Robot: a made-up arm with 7 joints.
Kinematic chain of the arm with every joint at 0, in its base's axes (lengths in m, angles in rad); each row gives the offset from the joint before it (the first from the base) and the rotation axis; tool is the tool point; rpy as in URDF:
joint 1: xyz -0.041 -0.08 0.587 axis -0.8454 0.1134 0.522
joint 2: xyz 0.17 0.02 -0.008 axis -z
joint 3: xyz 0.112 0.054 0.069 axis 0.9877 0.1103 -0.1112
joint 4: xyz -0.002 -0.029 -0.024 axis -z
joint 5: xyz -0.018 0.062 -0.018 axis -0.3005 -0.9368 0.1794
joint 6: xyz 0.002 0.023 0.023 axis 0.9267 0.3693 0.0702
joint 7: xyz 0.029 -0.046 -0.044 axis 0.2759 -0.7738 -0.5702
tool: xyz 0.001 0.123 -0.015 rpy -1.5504 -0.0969 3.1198
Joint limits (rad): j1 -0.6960..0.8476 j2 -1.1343..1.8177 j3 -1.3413..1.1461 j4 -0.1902..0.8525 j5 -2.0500..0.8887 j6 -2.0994..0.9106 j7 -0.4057..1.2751
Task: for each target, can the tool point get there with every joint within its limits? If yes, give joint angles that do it. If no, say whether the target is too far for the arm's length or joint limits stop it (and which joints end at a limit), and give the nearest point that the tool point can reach.
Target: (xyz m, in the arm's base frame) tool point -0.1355 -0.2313 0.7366
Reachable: no: joint limits stop it (at a limit: joint 2, joint 3, joint 4, joint 6) | nearest point 0.0180 -0.2454 0.6382 | short by 0.183 m
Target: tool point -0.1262 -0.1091 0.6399
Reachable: no: joint limits stop it (at a limit: joint 1, joint 2, joint 3, joint 4, joint 6) | nearest point 0.0060 -0.1585 0.5741 | short by 0.156 m
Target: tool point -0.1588 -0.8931 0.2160
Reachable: no: too far | nearest point 0.0528 -0.3979 0.4911 | short by 0.605 m
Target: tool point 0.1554 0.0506 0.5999
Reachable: yes | joints -0.3957 -0.6161 0.2413 0.2430 -1.4962 -1.6766 -0.1215
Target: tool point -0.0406 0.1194 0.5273
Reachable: yes | joints 0.6248 -0.8843 0.5993 0.0542 -1.4750 -0.8038 -0.2000
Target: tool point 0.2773 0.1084 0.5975
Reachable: yes | joints 0.2609 0.6346 0.7172 -0.0825 -0.9729 -0.6113 -0.2644
